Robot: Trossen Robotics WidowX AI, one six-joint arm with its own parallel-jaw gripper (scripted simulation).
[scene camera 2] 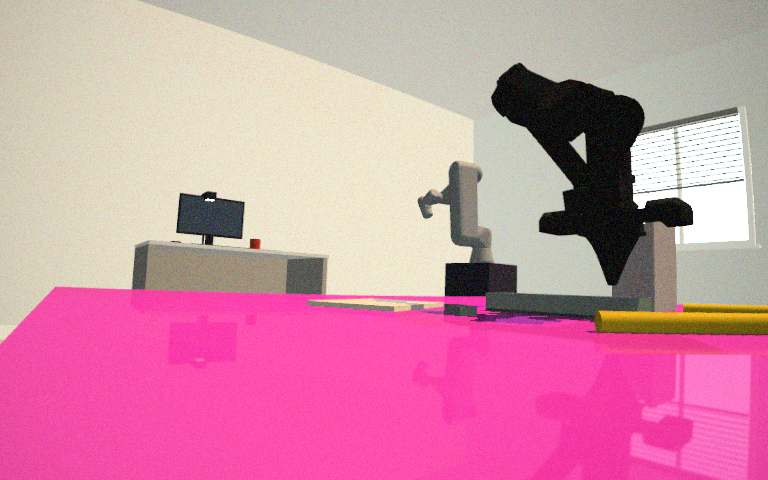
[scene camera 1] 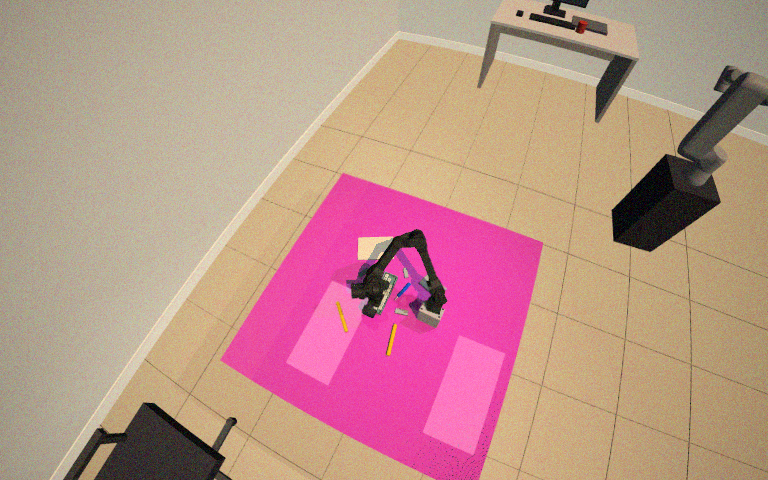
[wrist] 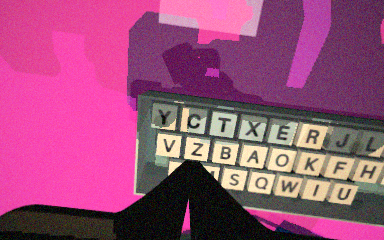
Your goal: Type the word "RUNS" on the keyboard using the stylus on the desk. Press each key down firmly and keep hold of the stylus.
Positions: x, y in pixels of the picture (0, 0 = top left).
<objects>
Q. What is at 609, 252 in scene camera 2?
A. My gripper.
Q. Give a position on a beige pad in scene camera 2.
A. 386, 305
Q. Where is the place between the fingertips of my gripper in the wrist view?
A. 191, 168
</objects>
